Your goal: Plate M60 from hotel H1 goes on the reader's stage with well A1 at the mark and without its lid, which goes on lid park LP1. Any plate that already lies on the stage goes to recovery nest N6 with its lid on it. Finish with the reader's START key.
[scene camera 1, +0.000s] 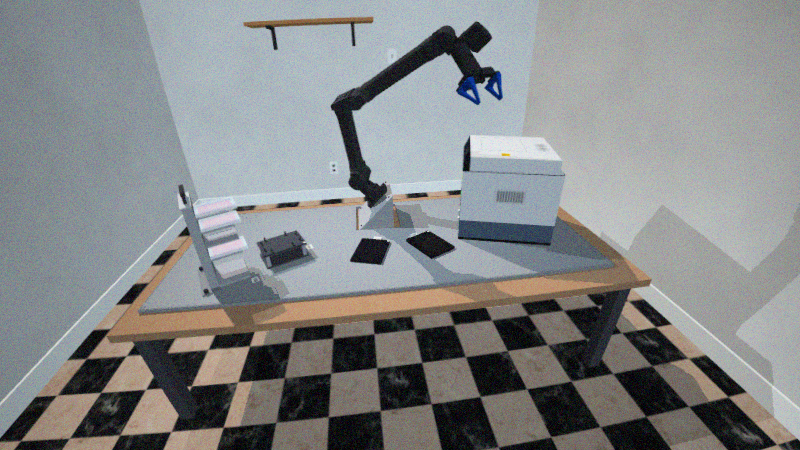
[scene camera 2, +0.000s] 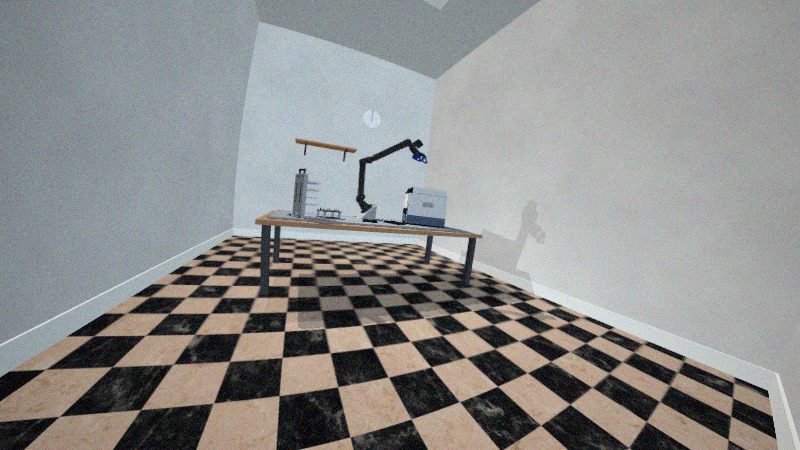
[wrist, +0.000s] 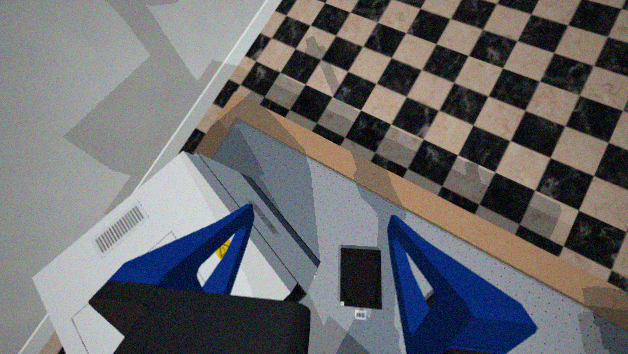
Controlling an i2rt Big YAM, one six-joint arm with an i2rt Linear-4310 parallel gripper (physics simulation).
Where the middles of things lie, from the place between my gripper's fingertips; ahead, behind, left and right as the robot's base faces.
Scene:
My hand is 320 mm to the right of the vent grille (wrist: 133,217), 210 mm past it and 210 mm above it. Also, from my hand: plate reader (scene camera 1: 544,192): 390 mm below, 250 mm behind, 200 mm to the left.

